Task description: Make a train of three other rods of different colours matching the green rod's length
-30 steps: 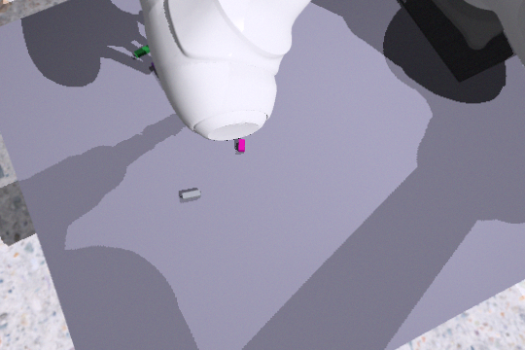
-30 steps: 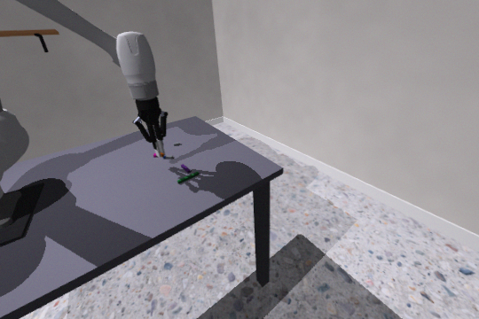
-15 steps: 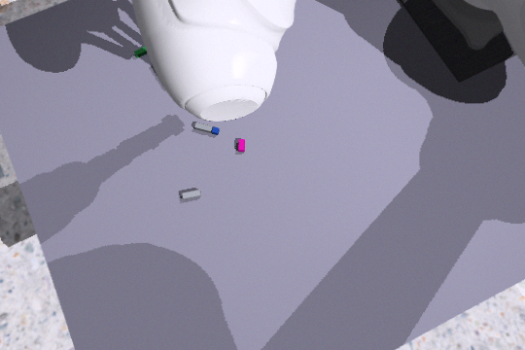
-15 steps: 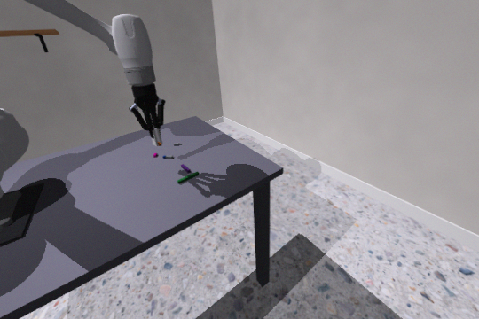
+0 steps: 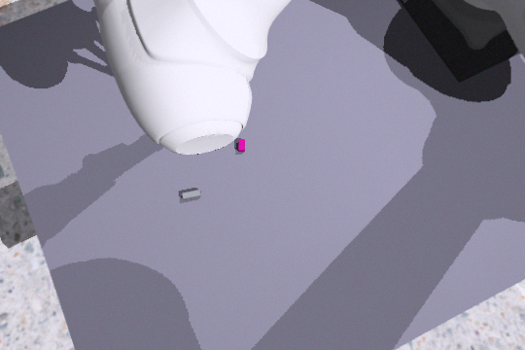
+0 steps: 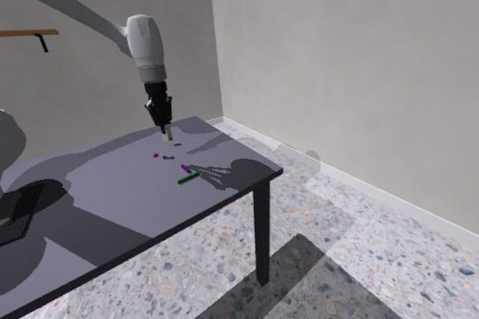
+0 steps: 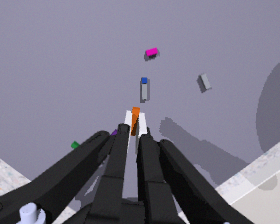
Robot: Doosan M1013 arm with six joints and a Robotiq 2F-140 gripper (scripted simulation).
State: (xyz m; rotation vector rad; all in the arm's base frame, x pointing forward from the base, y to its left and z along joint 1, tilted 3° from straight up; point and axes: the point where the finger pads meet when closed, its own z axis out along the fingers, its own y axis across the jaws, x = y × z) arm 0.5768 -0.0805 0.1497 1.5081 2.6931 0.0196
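Now: hand 130 mm above the blue rod, 50 mm to the right of it and 20 mm past it. From my hand the other things lie so: magenta rod (130 mm below, 100 mm to the left, 40 mm behind); orange rod (30 mm below); purple rod (130 mm below, 100 mm to the right, 10 mm ahead).
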